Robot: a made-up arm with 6 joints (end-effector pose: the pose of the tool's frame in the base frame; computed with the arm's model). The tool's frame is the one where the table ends.
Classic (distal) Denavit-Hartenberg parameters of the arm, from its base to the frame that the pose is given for. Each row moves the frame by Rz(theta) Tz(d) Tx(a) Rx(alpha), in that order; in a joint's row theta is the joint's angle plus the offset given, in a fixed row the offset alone. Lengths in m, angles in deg.
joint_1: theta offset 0  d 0.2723  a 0  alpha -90
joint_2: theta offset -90  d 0  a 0.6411  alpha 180
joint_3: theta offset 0  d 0  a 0  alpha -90
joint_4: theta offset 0  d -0.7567  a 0  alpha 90
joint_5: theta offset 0  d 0.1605  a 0  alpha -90
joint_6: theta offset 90  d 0  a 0  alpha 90
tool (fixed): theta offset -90  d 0  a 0  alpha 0
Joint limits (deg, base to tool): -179.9..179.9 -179.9..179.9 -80..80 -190..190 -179.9..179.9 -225..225
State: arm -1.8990 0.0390 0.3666 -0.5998 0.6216 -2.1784
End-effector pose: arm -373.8 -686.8 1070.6 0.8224 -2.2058 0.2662
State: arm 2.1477 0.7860 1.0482 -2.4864 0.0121 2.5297
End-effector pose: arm -766.5 944.6 827.0 0.2457 -0.1915 2.1211
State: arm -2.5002 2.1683 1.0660 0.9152 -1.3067 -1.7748
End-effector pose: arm -848.0 -511.1 -706.1 -1.1258 -0.4471 1.7865
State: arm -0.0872 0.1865 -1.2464 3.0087 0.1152 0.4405
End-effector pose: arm 256.9 137.2 155.7 2.1365 0.2454 -2.0808
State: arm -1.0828 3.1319 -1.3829 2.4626 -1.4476 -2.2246
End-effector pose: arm -2.7 271.6 353.4 0.5393 2.6845 1.1143
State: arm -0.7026 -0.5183 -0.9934 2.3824 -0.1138 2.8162
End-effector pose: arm 384.9 -173.4 581.3 1.1338 -0.0724 -0.9091
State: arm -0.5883 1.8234 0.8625 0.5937 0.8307 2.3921
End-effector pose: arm 864.4 -736.5 -456.8 -2.6904 0.2645 0.2317
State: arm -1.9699 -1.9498 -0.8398 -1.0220 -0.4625 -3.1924
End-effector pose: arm -24.1 158.3 652.0 2.3137 -1.5075 1.4068
